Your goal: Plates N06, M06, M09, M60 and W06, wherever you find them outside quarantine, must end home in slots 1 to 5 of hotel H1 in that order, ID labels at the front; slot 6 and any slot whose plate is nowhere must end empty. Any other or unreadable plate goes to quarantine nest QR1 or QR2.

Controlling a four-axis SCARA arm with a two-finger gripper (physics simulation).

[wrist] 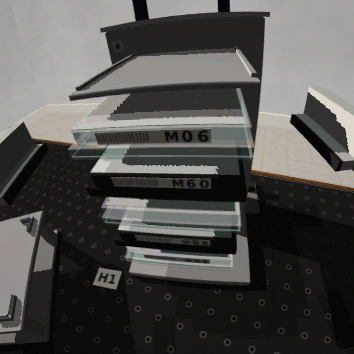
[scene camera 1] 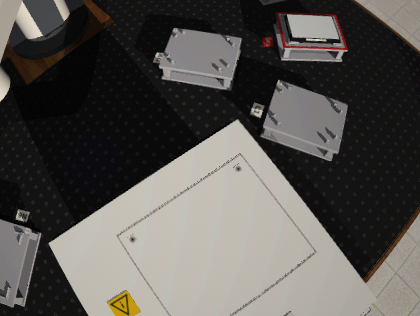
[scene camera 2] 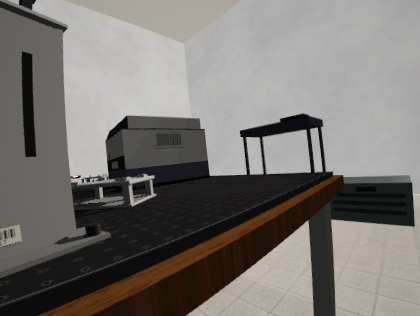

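Seen in the pictures: gripper, between the fingertips: point(wrist: 162, 114); arm's base, origin of its link: point(scene camera 1: 48, 26).
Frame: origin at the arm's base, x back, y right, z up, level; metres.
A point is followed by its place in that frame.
Note:
Hotel H1 point(wrist: 187, 47) {x -0.332, y 0.617, z 0.229 m} stands ahead in the wrist view, with its tag on the table at its front left. The top shelf point(wrist: 175, 70) {x -0.310, y 0.538, z 0.227 m}, at the 6 mark, is bare. Below it, downward, are a clear plate labelled M06 point(wrist: 162, 136) {x -0.300, y 0.494, z 0.211 m}, a black plate labelled M60 point(wrist: 162, 183) {x -0.304, y 0.493, z 0.184 m}, a clear plate with no readable front label point(wrist: 172, 220) {x -0.303, y 0.494, z 0.155 m}, a black plate with a blurred label point(wrist: 175, 241) {x -0.303, y 0.494, z 0.132 m} and a clear plate point(wrist: 180, 259) {x -0.302, y 0.494, z 0.106 m} with a blurred label. My gripper point(wrist: 162, 114) {x -0.312, y 0.517, z 0.209 m} is open and empty, its fingers at the left and right edges, in front of the hotel. A black plate with a light top point(scene camera 1: 312, 27) {x -0.569, y -0.462, z 0.077 m} sits on a red-rimmed nest point(scene camera 1: 341, 45) {x -0.647, y -0.486, z 0.065 m}.
Bare grey nests stand in scene camera 1: one upper middle point(scene camera 1: 202, 52) {x -0.450, y -0.213, z 0.063 m}, one at the right point(scene camera 1: 307, 112) {x -0.709, y -0.272, z 0.063 m} and one at the left edge point(scene camera 1: 10, 260) {x -0.543, y 0.384, z 0.063 m}. A large white housing point(scene camera 1: 215, 230) {x -0.780, y 0.052, z 0.264 m} fills the lower middle. A grey device point(scene camera 2: 165, 145) {x -0.785, y 0.244, z 0.157 m} and a grey tower point(scene camera 2: 42, 115) {x -0.389, y 0.634, z 0.147 m} stand on the table.

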